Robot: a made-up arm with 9 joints. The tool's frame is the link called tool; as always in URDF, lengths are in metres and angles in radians.
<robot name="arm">
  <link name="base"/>
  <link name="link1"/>
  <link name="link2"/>
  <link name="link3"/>
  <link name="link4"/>
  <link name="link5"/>
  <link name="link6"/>
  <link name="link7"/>
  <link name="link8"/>
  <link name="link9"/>
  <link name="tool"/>
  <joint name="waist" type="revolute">
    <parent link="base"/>
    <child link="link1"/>
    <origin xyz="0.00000 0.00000 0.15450" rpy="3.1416 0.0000 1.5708"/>
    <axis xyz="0 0 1"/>
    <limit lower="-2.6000" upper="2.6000"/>
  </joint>
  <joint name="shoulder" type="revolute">
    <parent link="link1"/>
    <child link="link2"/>
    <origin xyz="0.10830 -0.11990 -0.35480" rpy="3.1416 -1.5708 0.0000"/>
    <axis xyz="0 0 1"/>
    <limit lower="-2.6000" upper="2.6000"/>
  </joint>
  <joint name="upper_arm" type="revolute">
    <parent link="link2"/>
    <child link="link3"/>
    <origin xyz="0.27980 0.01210 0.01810" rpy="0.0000 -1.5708 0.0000"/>
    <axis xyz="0 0 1"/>
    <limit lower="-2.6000" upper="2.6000"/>
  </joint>
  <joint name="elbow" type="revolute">
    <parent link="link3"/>
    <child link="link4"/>
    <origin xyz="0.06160 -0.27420 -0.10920" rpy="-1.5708 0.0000 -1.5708"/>
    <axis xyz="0 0 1"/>
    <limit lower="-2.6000" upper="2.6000"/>
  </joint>
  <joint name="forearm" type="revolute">
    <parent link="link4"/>
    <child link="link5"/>
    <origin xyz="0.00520 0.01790 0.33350" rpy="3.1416 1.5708 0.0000"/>
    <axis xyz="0 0 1"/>
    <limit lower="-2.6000" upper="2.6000"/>
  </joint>
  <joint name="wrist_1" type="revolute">
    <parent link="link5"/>
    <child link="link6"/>
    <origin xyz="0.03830 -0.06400 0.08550" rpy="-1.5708 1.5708 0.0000"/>
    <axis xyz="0 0 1"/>
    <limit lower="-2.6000" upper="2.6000"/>
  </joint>
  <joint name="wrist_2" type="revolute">
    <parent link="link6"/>
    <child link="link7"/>
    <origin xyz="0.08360 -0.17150 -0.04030" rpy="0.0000 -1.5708 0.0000"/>
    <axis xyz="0 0 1"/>
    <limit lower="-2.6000" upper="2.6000"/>
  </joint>
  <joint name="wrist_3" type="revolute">
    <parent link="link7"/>
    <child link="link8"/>
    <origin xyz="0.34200 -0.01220 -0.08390" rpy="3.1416 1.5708 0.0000"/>
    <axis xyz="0 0 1"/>
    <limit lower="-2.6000" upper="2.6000"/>
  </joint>
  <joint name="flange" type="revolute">
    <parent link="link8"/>
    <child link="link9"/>
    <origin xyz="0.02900 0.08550 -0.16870" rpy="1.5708 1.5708 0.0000"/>
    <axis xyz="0 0 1"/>
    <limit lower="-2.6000" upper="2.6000"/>
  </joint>
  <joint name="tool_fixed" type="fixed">
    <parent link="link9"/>
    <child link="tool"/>
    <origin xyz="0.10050 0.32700 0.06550" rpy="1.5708 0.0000 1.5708"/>
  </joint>
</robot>
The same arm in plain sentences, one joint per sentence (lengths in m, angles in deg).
The arm has nine revolute joints in a row. What follows holds with every joint at zero, and every direction is one of the base frame's.
Joint 1 sits 0.1545 m along +z from the base frame's origin and rotates about -z, from -148.97 to 148.97 deg.
Joint 2 sits 0.1199 m along -x and 0.1083 m along +y and 0.3548 m along +z from joint 1 and rotates about +y, from -148.97 to 148.97 deg.
Joint 3 sits 0.0121 m along -x and 0.0181 m along +y and 0.2798 m along -z from joint 2 and rotates about +z, from -148.97 to 148.97 deg.
Joint 4 sits 0.2742 m along +x and 0.0616 m along +y and 0.1092 m along -z from joint 3 and rotates about +y, from -148.97 to 148.97 deg.
Joint 5 sits 0.0052 m along +x and 0.3335 m along +y and 0.0179 m along -z from joint 4 and rotates about -x, from -148.97 to 148.97 deg.
Joint 6 sits 0.0855 m along -x and 0.0383 m along -y and 0.064 m along -z from joint 5 and rotates about +z, from -148.97 to 148.97 deg.
Joint 7 sits 0.0836 m along +x and 0.1715 m along -y and 0.0403 m along -z from joint 6 and rotates about -x, from -148.97 to 148.97 deg.
Joint 8 sits 0.0839 m along +x and 0.0122 m along -y and 0.342 m along +z from joint 7 and rotates about -z, from -148.97 to 148.97 deg.
Joint 9 sits 0.029 m along +x and 0.0855 m along -y and 0.1687 m along +z from joint 8 and rotates about +y, from -148.97 to 148.97 deg.
The tool frame, which is the frame that the pose is given for, sits 0.327 m along +x and 0.0655 m along +y and 0.1005 m along +z from joint 9; its axes are the base frame's turned by roll 0, pitch 0 and yaw 0 deg (as in URDF: about the fixed x, then y, then z).

